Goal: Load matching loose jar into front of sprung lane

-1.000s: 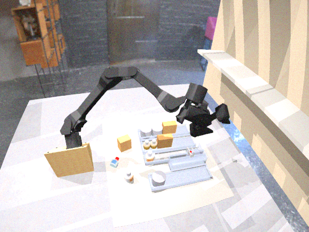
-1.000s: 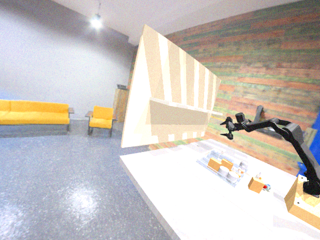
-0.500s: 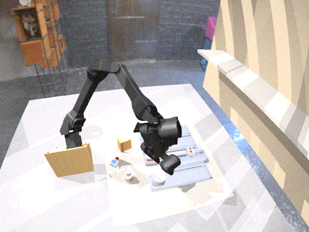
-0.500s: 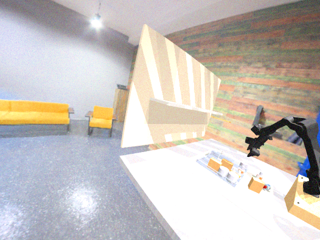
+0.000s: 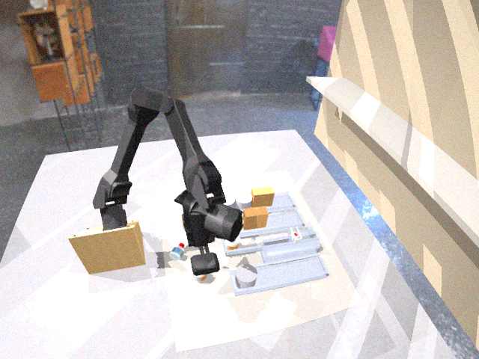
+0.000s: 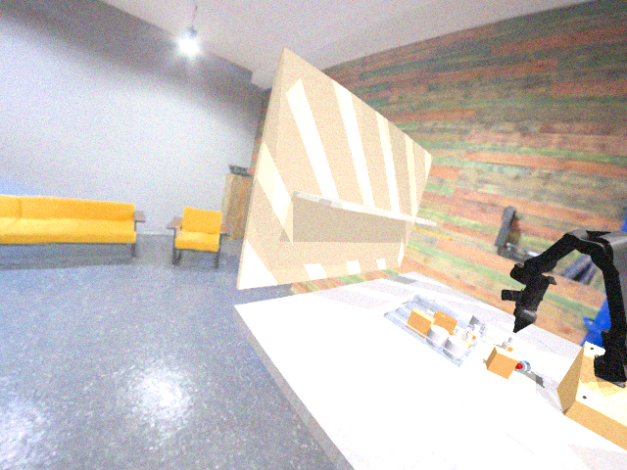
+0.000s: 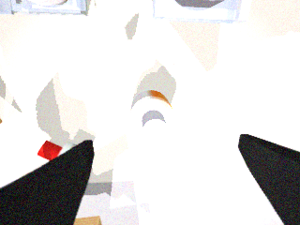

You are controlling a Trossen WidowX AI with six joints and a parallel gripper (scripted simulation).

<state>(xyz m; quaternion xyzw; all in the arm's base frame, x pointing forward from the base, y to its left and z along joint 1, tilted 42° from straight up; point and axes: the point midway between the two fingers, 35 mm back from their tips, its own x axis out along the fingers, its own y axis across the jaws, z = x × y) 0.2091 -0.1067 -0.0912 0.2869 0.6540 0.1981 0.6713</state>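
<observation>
The orange box lies 19 cm to the left of my gripper tip, 6 cm below it and 3 cm ahead of it. Round my gripper tip: red mark (30 cm ahead, 2 cm below, 1 cm to the left).
</observation>
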